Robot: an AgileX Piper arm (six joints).
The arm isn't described. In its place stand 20 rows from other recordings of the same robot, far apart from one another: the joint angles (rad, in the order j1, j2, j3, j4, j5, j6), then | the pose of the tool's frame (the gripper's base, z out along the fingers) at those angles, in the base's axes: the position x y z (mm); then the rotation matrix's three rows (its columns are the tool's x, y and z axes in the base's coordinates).
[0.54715, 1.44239, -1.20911, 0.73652, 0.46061, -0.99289] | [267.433, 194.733, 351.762], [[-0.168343, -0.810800, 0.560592], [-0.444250, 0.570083, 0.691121], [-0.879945, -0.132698, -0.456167]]
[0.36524, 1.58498, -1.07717, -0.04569, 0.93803, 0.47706] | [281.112, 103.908, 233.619], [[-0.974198, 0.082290, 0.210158], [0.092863, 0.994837, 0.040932], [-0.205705, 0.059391, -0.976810]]
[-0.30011, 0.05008, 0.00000, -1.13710, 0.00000, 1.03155] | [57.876, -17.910, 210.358], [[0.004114, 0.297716, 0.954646], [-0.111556, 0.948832, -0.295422], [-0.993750, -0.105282, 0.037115]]
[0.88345, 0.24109, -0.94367, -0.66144, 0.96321, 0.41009] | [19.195, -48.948, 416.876], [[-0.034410, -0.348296, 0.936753], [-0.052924, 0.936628, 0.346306], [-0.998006, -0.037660, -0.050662]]
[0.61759, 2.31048, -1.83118, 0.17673, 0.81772, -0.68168] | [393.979, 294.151, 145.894], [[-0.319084, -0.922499, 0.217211], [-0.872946, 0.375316, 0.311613], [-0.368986, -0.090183, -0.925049]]
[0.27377, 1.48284, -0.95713, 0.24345, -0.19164, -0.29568] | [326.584, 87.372, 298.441], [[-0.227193, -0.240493, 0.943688], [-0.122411, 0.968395, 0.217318], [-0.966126, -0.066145, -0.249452]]
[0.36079, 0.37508, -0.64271, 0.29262, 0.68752, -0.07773] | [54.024, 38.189, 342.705], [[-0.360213, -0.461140, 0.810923], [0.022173, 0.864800, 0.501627], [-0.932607, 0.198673, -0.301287]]
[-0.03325, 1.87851, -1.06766, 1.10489, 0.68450, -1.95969] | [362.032, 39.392, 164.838], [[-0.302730, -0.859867, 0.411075], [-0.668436, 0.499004, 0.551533], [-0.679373, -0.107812, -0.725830]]
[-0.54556, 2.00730, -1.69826, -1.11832, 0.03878, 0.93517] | [419.099, -258.110, 307.360], [[-0.298391, 0.501647, 0.811981], [-0.031459, 0.845106, -0.533673], [-0.953925, -0.184787, -0.236391]]
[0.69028, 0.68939, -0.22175, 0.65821, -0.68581, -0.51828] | [122.652, 55.568, 275.907], [[0.142515, -0.296990, 0.944186], [0.142765, 0.950115, 0.277307], [-0.979443, 0.095276, 0.177805]]
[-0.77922, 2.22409, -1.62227, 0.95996, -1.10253, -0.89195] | [301.928, -391.718, 239.824], [[-0.083733, 0.994973, -0.054934], [-0.218432, -0.072113, -0.973184], [-0.972253, -0.069488, 0.223372]]
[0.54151, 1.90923, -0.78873, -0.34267, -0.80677, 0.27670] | [299.554, 205.941, 150.031], [[-0.241587, -0.693164, 0.679088], [-0.106003, 0.714480, 0.691579], [-0.964572, 0.095091, -0.246087]]
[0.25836, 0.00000, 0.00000, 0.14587, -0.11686, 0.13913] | [53.184, 12.460, 223.684], [[0.119871, -0.284393, 0.951184], [0.321472, 0.917593, 0.233837], [-0.939301, 0.277749, 0.201417]]
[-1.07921, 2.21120, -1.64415, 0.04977, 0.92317, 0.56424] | [214.425, -392.826, 140.473], [[0.105900, 0.987818, 0.114018], [0.987476, -0.090986, -0.128893], [-0.116949, 0.126240, -0.985082]]
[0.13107, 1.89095, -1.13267, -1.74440, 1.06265, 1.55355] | [385.776, -28.129, 223.414], [[-0.594291, 0.553717, 0.583281], [-0.260881, 0.553309, -0.791069], [-0.760762, -0.622292, -0.184373]]
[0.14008, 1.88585, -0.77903, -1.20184, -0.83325, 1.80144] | [315.033, 107.861, 138.021], [[-0.875969, -0.068350, 0.477500], [0.375854, 0.523753, 0.764472], [-0.302344, 0.849124, -0.433102]]
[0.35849, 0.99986, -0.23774, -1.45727, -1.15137, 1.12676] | [87.335, 120.906, 226.164], [[-0.224611, -0.973632, 0.039892], [-0.160533, 0.077351, 0.983995], [-0.961134, 0.214612, -0.173674]]
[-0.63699, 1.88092, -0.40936, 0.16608, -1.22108, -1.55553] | [216.420, -177.705, 122.806], [[-0.718529, -0.082300, 0.690611], [-0.693995, 0.150073, -0.704165], [-0.045689, -0.985243, -0.164948]]
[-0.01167, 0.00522, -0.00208, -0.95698, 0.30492, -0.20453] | [53.375, -22.957, 197.659], [[-0.271949, 0.020548, 0.962092], [-0.877369, 0.405401, -0.256659], [-0.395307, -0.913908, -0.092220]]
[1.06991, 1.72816, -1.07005, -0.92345, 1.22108, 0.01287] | [205.624, 233.586, 218.624], [[-0.202930, -0.733437, 0.648760], [-0.923630, -0.076635, -0.375546], [0.325157, -0.675424, -0.661873]]
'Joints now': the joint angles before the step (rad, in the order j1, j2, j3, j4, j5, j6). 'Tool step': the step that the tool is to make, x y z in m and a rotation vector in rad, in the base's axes. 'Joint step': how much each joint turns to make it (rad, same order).
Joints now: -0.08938 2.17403 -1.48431 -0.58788 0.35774 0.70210
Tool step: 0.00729 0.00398 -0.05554 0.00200 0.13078 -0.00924
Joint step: 0.01354 0.14591 -0.05688 0.01453 0.04754 -0.00844
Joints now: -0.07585 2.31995 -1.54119 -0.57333 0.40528 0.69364
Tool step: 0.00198 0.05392 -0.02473 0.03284 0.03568 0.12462
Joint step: 0.10740 0.05266 -0.00003 0.06345 -0.03148 -0.05477
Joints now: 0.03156 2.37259 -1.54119 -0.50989 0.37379 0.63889
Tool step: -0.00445 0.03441 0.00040 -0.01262 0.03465 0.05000
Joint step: 0.07783 -0.00392 0.00001 0.00019 0.04771 0.01208
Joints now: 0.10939 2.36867 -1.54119 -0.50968 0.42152 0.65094
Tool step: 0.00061 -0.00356 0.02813 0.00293 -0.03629 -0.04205
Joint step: -0.00426 -0.06219 -0.00001 -0.00360 0.03685 0.03035
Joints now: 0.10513 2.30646 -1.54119 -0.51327 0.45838 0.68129
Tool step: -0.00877 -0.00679 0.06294 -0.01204 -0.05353 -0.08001
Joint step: -0.00254 -0.14659 0.00707 -0.00688 0.11241 0.04222
